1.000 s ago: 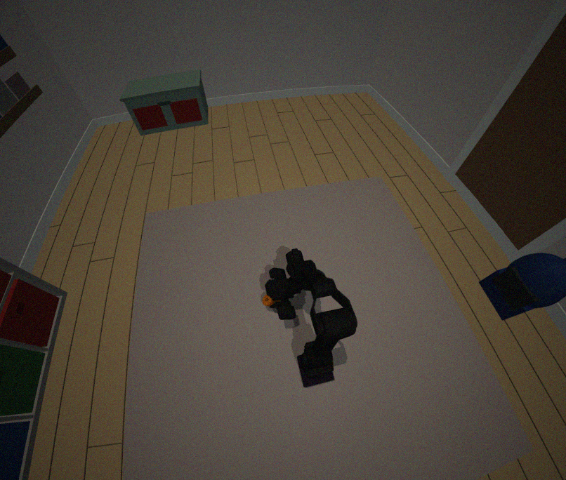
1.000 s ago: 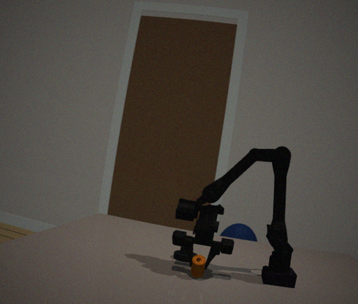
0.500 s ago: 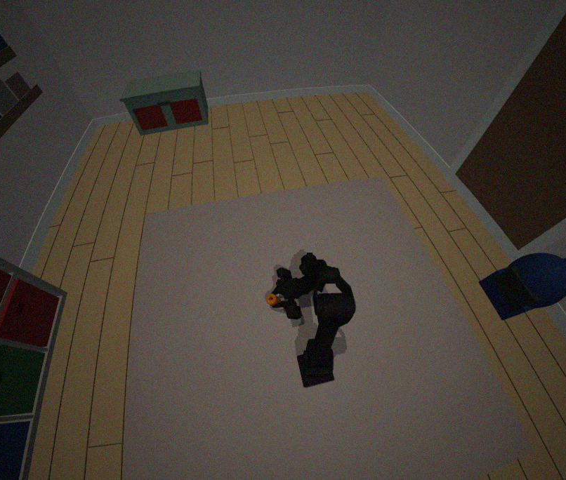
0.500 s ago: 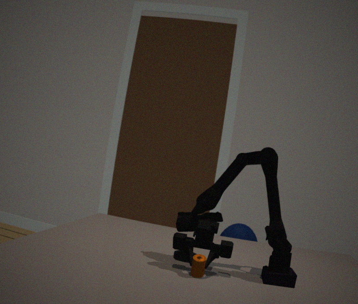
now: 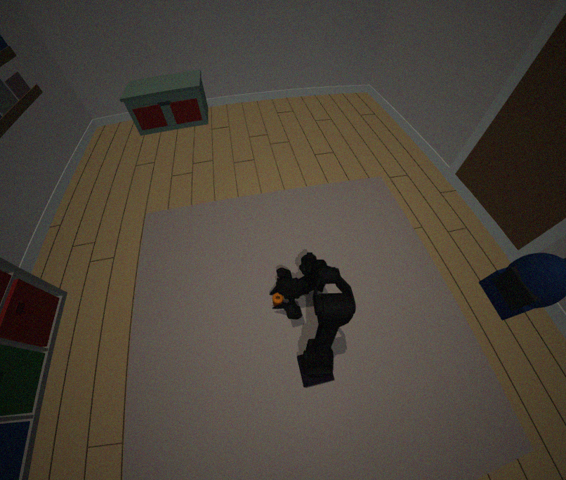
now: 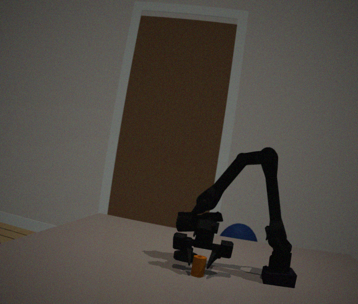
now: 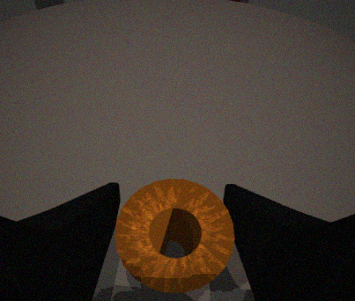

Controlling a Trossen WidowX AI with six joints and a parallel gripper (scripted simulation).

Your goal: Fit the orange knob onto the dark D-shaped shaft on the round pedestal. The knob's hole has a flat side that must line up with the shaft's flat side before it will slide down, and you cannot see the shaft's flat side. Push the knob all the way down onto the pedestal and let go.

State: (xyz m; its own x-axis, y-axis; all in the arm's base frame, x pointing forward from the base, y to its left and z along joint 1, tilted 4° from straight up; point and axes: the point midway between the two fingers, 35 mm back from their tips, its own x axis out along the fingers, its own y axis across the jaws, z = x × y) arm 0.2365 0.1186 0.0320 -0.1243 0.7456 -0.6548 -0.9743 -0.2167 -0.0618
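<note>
Now: the orange knob 20 mm to the right of my gripper tip, 10 mm below it and 10 mm ahead of it. Round my gripper tip: dark round pedestal 180 mm to the right, 100 mm ahead, 10 mm below.
</note>
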